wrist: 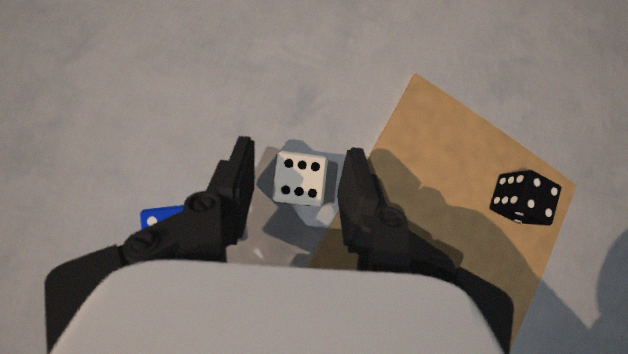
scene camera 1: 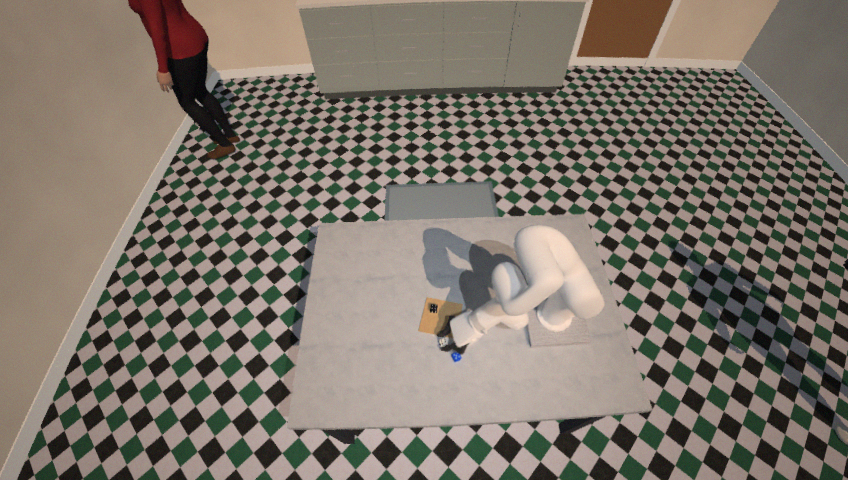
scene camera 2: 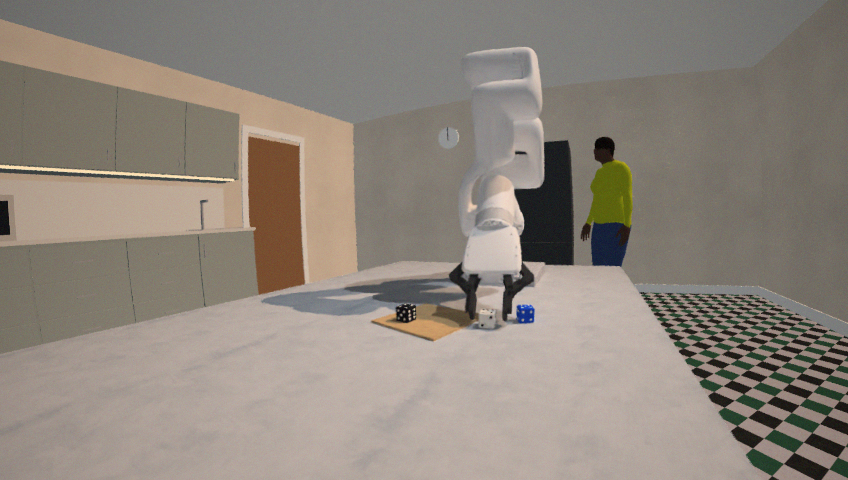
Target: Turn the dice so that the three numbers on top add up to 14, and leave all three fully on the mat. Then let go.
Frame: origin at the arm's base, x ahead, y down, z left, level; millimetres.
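Seen in the pictures: gripper, fingertip midpoint: (wrist: 298,166) (scene camera 1: 441,343) (scene camera 2: 487,316); arm's base, origin of the base link: (scene camera 1: 554,315).
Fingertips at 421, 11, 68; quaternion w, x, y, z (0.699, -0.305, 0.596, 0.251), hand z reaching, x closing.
Pixels of each thing's top centre, then the offset from my fingertips to it, as dx, dy, dz. Level surfaces: height alone.
- white die, middle of its top: (wrist: 300,178) (scene camera 2: 487,311) (scene camera 1: 443,341) -7, -7, -2
- black die, middle of its top: (wrist: 542,197) (scene camera 2: 405,305) (scene camera 1: 434,307) +17, -11, -136
- tan mat, middle of its top: (wrist: 460,224) (scene camera 2: 429,318) (scene camera 1: 441,317) -7, +14, -105
- blue die, middle of its top: (wrist: 167,233) (scene camera 2: 525,306) (scene camera 1: 456,355) -47, -7, +52
- grey table, its level: dy +18
A white die (scene camera 1: 443,342) (scene camera 2: 487,319) (wrist: 300,178) stands on the table just off the mat. Its six-pip face is turned to the wrist camera. My gripper (scene camera 1: 446,339) (scene camera 2: 489,315) (wrist: 298,166) is tilted, low and open, with one finger on each side of the white die and gaps between. A black die (scene camera 1: 433,308) (scene camera 2: 406,312) (wrist: 525,198) sits on the tan mat (scene camera 1: 430,325) (scene camera 2: 434,333) (wrist: 450,130); a six face and a four face show in the wrist view. A blue die (scene camera 1: 456,356) (scene camera 2: 525,313) (wrist: 157,215) lies off the mat, partly hidden by a finger in the wrist view.
The grey table (scene camera 1: 357,380) (scene camera 2: 297,404) (wrist: 150,75) bears the dice, the mat and the arm's base plate (scene camera 1: 559,339). One finger is close to the mat's edge, and the blue die is beyond the other finger. People stand away from the table.
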